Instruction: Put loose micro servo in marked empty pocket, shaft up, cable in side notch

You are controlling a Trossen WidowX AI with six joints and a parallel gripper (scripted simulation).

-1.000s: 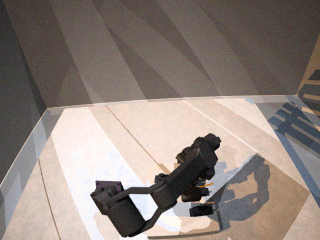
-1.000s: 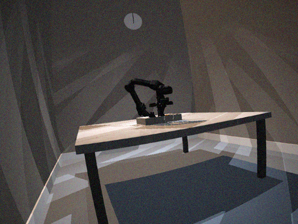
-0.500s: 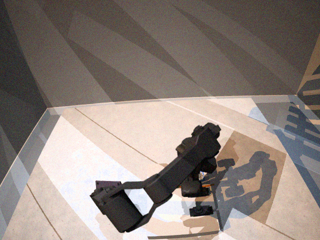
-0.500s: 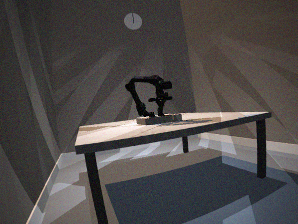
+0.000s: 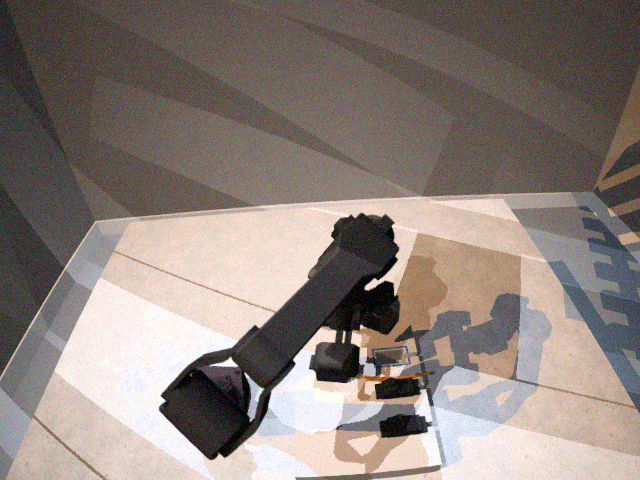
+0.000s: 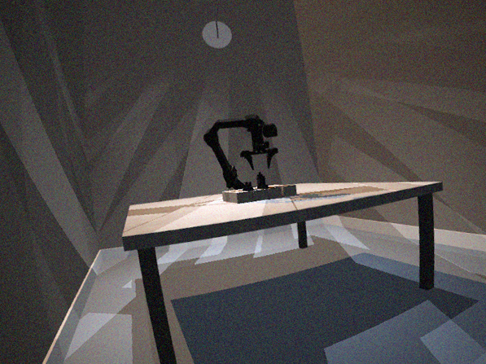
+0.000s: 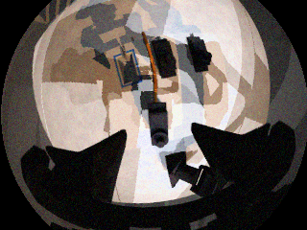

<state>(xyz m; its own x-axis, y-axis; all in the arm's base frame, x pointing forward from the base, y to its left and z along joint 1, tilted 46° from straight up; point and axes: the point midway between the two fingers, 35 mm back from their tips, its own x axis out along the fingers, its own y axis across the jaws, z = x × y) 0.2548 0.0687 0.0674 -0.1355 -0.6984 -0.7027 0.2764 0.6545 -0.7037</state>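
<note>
The robot deck lies 12 cm below my gripper tip, 4 cm to the right of it and 2 cm behind it.
</note>
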